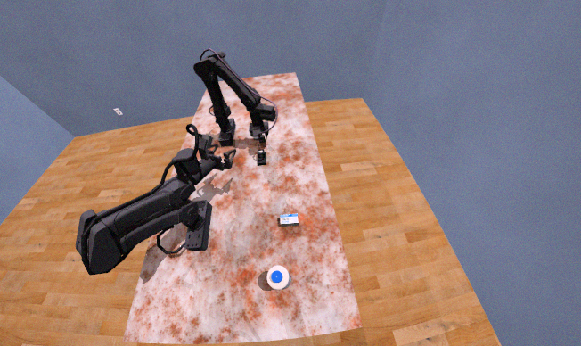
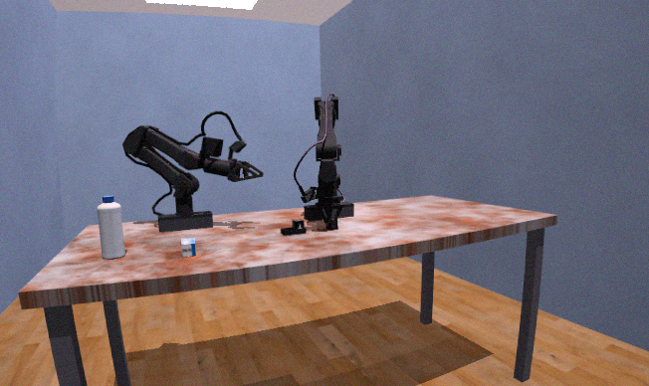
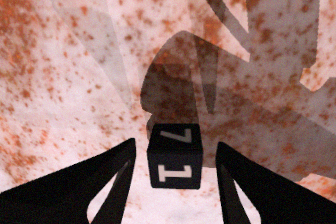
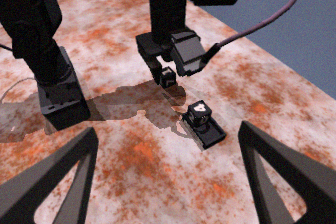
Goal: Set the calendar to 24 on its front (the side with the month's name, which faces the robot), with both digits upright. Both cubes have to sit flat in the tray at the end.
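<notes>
Now: left hand 1 cm short of the black tray, 13 cm to the left of it and 2 cm above it. From my left hand the other things lie so: white box (16 cm ahead, 47 cm to the right, 1 cm below); white bottle (13 cm ahead, 68 cm to the right, 6 cm above).
</notes>
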